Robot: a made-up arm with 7 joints.
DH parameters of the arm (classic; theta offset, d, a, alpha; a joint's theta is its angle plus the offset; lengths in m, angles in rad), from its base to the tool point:
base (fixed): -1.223 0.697 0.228 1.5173
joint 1: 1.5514 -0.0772 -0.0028 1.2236
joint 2: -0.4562 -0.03 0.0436 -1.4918
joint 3: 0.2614 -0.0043 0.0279 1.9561
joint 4: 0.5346 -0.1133 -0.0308 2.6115
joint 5: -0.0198 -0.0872 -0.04 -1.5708
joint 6: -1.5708 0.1 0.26 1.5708
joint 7: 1.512 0 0.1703 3.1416
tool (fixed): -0.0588 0.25 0 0
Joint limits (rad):
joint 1: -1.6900..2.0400
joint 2: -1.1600..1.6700
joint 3: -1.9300..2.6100
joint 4: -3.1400..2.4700
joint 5: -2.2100..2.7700
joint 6: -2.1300..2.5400
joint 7: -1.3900..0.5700
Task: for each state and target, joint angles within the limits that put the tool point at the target. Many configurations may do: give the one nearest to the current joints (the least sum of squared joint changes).
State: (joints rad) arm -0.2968 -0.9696 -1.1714 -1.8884 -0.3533 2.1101 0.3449
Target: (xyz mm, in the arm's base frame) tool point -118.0 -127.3 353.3
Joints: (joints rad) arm -0.7317 -1.1600 -1.4725 -2.1392 -0.6845 2.1687 -0.5248
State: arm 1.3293 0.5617 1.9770 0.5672 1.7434 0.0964 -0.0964
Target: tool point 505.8 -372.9 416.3
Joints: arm 1.2673 0.5556 1.5280 0.9476 1.7110 -0.0405 -0.5485
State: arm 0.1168 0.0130 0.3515 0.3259 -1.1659 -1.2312 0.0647
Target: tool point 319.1 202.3 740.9
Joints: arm -0.0609 0.0997 0.4530 -0.0065 -0.9429 -1.3161 0.5700
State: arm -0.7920 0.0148 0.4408 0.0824 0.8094 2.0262 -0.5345
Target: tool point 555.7 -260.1 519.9
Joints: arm -0.8827 -0.2317 0.5738 0.0746 0.8880 1.6771 -0.4619
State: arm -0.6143 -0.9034 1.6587 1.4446 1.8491 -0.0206 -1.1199
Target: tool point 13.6 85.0 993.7
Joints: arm -0.7396 -0.9849 1.9292 1.5258 1.2042 0.3691 -0.0001
